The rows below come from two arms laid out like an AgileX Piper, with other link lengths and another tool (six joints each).
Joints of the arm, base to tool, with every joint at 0 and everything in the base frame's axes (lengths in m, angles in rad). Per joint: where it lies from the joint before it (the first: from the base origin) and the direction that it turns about. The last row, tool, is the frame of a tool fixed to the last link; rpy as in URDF.
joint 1: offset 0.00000 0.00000 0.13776 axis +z
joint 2: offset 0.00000 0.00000 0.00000 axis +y
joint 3: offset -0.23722 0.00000 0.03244 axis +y
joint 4: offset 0.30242 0.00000 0.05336 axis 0.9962 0 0.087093
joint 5: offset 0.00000 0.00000 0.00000 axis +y
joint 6: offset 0.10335 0.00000 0.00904 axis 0.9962 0 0.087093
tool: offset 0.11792 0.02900 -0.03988 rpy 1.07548 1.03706 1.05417
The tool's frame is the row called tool.
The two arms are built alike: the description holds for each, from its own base.
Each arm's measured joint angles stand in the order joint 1, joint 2, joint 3, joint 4, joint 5, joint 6.
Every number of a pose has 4 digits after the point. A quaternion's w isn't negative.
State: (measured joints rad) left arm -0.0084 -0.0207 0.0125 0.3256 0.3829 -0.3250; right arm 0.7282 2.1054 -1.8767 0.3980 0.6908 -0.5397
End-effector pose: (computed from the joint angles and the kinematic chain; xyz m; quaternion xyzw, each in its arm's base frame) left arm 0.2563 0.0516 0.1157 0.1580 0.7279 0.1641 0.6467; right arm 0.3721 0.4260 0.1227 -0.2424 0.8514 0.2995 0.3559
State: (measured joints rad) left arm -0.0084 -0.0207 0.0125 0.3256 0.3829 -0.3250; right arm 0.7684 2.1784 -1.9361 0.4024 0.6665 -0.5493
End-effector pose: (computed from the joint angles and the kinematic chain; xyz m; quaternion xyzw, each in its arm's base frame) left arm 0.2563 0.0516 0.1157 0.1580 0.7279 0.1641 0.6467; right arm 0.3664 0.4505 0.1081 -0.2587 0.8441 0.3068 0.3554
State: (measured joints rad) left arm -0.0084 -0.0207 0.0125 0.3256 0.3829 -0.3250; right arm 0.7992 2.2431 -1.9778 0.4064 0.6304 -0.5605
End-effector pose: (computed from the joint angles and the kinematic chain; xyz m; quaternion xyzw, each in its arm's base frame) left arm 0.2563 0.0516 0.1157 0.1580 0.7279 0.1641 0.6467; right arm 0.3631 0.4698 0.0912 -0.2700 0.8379 0.3113 0.3581
